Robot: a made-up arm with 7 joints.
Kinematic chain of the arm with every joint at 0, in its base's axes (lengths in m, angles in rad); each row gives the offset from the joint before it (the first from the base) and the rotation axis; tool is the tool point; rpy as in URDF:
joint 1: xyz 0 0 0.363 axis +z
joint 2: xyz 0 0 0 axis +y
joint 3: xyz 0 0 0.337 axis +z
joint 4: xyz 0.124 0 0 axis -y
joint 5: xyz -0.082 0 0.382 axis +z
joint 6: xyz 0 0 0 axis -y
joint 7: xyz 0.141 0 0 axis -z
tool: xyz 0 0 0 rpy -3.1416 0 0
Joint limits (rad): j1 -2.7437..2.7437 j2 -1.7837..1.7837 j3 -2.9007..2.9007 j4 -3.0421..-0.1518 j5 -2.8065..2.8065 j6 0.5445..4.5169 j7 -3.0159..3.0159
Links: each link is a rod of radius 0.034 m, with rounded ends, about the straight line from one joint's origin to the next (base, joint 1, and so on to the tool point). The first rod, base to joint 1, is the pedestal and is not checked.
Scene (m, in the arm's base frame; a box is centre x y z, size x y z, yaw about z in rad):
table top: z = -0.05
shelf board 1: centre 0 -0.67 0.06 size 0.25 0.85 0.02 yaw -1.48
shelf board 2: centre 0 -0.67 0.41 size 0.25 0.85 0.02 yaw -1.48
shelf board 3: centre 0 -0.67 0.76 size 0.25 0.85 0.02 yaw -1.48
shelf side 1: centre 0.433 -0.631 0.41 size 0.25 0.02 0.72 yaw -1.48
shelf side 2: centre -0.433 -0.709 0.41 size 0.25 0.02 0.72 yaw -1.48
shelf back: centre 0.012 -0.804 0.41 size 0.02 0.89 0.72 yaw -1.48
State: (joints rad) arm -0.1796 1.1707 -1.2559 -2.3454 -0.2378 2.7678 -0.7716
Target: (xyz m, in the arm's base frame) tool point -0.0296 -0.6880 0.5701
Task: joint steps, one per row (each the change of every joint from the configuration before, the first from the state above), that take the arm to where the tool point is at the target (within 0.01 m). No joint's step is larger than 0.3 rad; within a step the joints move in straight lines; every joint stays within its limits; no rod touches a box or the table.
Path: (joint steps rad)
1: 0.1674 -0.0729 -0.0373 -0.2664 -0.0143 0.0855 0.0000
2: 0.1674 -0.0728 -0.0372 -0.2663 -0.0144 0.0856 0.0000
3: -0.0646 0.0744 -0.2332 0.0354 0.0787 -0.0073 0.0000
4: -0.0645 0.0744 -0.2331 0.0354 0.0787 -0.0072 0.0000
5: -0.0646 0.0744 -0.2332 0.0355 0.0787 -0.0073 0.0000
6: -0.1573 -0.0933 0.1460 0.2807 -0.0388 -0.0837 0.0000
7: -0.1574 -0.0934 0.1459 0.2808 -0.0389 -0.0837 0.0000
8: -0.1574 -0.0933 0.1460 0.2808 -0.0388 -0.0837 0.0000

